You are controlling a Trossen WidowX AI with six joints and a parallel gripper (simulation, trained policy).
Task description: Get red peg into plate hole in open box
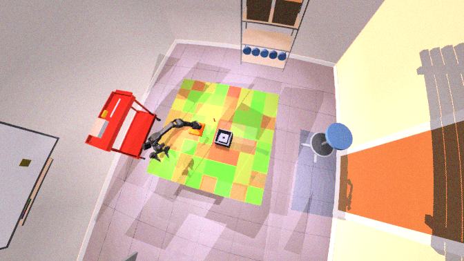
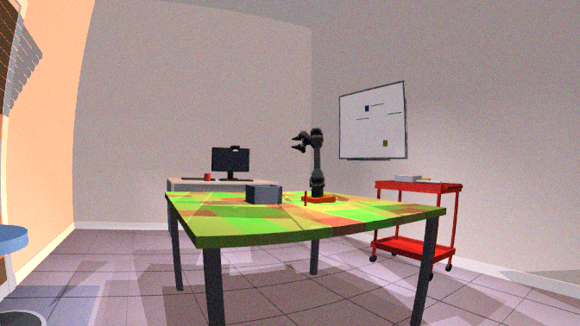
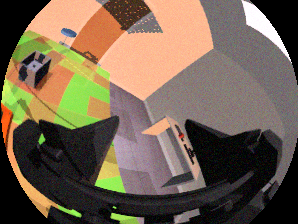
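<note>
Right now the red peg is 200 mm ahead of my gripper tip, 590 mm to the left of it and 330 mm below it. Round my gripper tip: dark box (370 mm ahead, 400 mm to the left, 350 mm below).
</note>
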